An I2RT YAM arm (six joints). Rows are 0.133 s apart.
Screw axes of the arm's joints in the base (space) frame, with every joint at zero. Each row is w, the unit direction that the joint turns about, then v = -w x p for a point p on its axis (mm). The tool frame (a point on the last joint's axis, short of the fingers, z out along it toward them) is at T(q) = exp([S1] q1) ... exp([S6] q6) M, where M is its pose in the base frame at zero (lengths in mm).
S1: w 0 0 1 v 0 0 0
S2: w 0 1 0 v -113.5 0 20
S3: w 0 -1 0 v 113.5 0 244
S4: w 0 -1 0 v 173.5 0 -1
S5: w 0 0 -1 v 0 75 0
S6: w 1 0 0 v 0 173.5 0
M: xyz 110.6 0 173.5 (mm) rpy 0 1.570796 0 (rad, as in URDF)
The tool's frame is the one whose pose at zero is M.
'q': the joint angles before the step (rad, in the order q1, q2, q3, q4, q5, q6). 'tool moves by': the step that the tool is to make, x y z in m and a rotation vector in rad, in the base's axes. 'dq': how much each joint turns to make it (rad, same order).
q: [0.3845, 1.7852, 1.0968, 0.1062, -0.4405, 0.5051]
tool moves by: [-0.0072, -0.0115, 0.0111, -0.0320, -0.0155, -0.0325]
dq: [-0.0182, -0.0590, -0.0193, -0.0469, 0.0315, -0.0237]
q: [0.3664, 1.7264, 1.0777, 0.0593, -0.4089, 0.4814]
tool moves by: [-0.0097, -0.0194, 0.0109, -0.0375, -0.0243, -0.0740]
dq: [-0.0350, -0.0786, -0.0420, -0.0324, 0.0566, -0.0157]
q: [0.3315, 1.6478, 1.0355, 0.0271, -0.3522, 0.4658]
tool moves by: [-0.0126, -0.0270, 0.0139, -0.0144, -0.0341, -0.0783]
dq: [-0.0594, -0.1006, -0.0537, -0.0221, 0.0288, -0.0104]
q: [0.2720, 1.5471, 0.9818, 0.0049, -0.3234, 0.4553]
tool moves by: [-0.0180, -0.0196, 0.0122, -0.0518, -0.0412, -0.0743]
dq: [-0.0370, -0.1075, -0.0530, -0.0372, 0.0635, -0.0333]
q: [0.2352, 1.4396, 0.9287, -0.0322, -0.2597, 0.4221]
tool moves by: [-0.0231, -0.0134, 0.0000, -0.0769, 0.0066, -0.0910]
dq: [-0.0136, -0.1030, -0.0704, -0.0610, 0.1046, -0.0218]
